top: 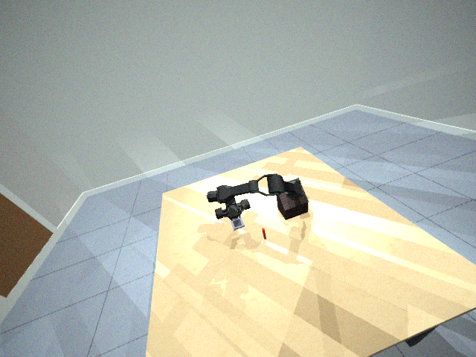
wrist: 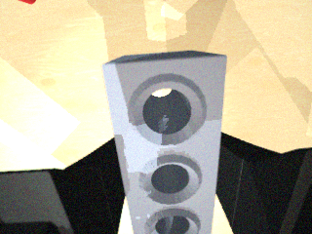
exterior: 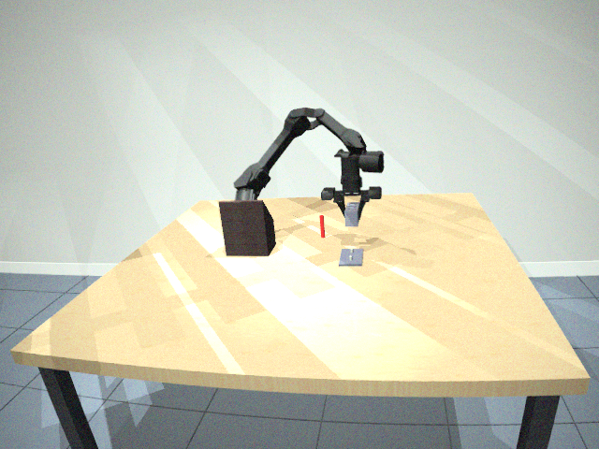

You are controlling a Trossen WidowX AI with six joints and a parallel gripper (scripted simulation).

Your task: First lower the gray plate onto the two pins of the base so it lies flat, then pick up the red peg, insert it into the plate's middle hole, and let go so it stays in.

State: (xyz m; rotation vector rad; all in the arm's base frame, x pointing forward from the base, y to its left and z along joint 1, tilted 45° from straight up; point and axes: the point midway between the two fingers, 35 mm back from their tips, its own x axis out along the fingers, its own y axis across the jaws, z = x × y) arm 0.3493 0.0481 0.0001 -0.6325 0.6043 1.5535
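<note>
Right now the red peg is 12 cm behind my gripper tip, 10 cm to the left of it and 6 cm below it. Also, from my gripper tip: gray plate 3 cm above.
</note>
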